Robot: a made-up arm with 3 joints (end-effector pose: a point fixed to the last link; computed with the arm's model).
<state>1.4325 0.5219 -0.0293</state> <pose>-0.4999 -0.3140 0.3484 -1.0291 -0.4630 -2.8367</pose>
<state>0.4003 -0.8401 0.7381</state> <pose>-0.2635 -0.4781 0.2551 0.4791 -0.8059 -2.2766</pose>
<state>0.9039 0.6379 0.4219</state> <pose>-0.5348 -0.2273 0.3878 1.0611 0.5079 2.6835</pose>
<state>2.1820 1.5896 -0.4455</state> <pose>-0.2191 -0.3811 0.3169 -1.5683 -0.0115 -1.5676</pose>
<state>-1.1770 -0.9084 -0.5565</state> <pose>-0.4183 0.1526 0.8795 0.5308 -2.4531 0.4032</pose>
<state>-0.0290 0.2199 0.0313</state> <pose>-0.5006 -0.2623 0.6764 0.4981 2.2143 1.8786</pose>
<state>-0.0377 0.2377 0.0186</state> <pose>-0.5010 -0.2527 0.6816 0.5150 2.2213 1.8448</pose>
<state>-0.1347 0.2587 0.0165</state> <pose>-0.5020 -0.2221 0.6998 0.5165 2.2835 1.7142</pose>
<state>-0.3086 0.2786 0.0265</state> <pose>-0.5034 -0.1718 0.7219 0.4953 2.3799 1.5004</pose>
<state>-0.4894 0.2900 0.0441</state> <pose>-0.5049 -0.1213 0.7349 0.4585 2.4638 1.2869</pose>
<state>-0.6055 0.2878 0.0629</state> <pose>-0.5058 -0.0930 0.7390 0.4255 2.5129 1.1612</pose>
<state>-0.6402 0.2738 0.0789</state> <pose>-0.5060 -0.0907 0.7406 0.4067 2.5328 1.1414</pose>
